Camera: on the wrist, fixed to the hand. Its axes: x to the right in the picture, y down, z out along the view.
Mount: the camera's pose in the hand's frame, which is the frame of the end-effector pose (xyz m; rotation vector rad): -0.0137 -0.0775 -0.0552 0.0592 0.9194 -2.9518
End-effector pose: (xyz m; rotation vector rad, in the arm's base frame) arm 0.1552 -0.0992 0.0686 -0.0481 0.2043 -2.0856
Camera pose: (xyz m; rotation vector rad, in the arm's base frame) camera 0.0891 -0.0427 0.0277 -0.3912 -0.2435 1.0699
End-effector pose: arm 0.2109 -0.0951 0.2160 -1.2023 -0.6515 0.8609
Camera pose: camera 0.2656 -0.1450 0.2773 0.3989 -0.7502 -1.9607
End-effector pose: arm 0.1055 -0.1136 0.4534 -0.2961 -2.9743 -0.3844
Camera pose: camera 0.1082 -0.2041 0.4858 2.7675 -0.2871 -0.2110
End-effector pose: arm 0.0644 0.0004 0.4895 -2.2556 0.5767 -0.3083
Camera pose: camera 0.0549 0.0189 0.5834 0.5572 2.0822 1.8300
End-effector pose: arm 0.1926 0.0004 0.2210 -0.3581 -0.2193 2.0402
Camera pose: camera 0.2817 0.0252 0.1948 -0.3341 0.0472 -1.0606
